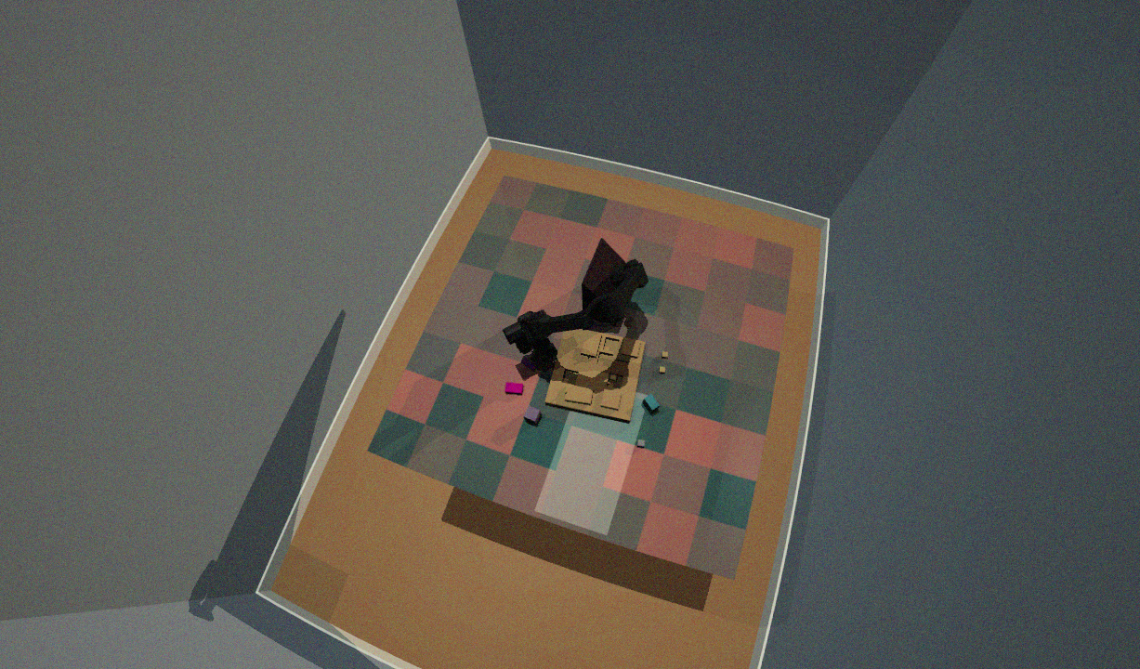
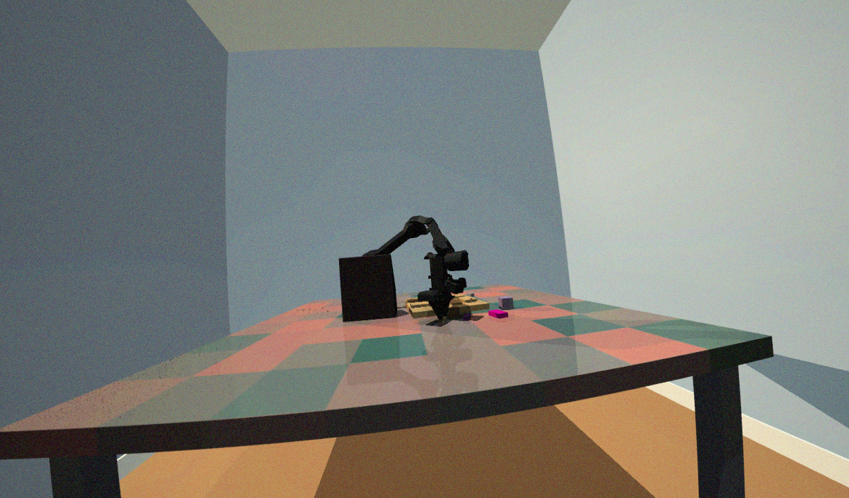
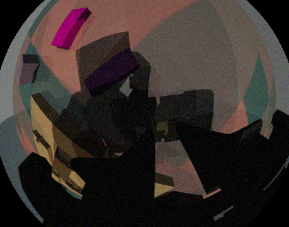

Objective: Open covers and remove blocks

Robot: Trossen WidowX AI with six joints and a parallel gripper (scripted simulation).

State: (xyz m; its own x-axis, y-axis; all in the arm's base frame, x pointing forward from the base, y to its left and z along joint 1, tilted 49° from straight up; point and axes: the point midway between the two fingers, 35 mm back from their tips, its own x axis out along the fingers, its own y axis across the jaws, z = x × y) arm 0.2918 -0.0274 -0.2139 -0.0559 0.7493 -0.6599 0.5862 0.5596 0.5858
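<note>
Right now my gripper tip is 250 mm to the right of the tan puzzle board, 10 mm below it and 10 mm short of it. Also, from my gripper tip: teal block (450 mm to the left, 60 mm ahead, 20 mm above); lavender block (250 mm ahead, 90 mm to the left, 20 mm above); magenta block (180 mm ahead, 10 mm to the right).
</note>
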